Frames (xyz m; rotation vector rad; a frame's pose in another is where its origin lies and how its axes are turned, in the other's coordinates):
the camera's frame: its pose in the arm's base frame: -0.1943 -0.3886 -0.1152 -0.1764 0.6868 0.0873
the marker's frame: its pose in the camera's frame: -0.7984 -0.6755 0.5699 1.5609 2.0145 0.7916
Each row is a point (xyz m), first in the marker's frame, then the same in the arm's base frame.
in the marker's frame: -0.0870 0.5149 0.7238
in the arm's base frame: 0.1856 -0.8503 0.2194
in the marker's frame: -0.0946 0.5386 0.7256
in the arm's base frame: 0.2105 -0.8496 0.2188
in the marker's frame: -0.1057 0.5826 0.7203
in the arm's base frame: 0.2554 -0.8457 0.2262
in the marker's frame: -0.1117 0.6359 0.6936
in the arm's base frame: 0.3064 -0.8346 0.2556
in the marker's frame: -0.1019 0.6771 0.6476
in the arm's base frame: 0.3399 -0.8131 0.3039
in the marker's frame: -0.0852 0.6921 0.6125
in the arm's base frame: 0.3469 -0.7935 0.3400
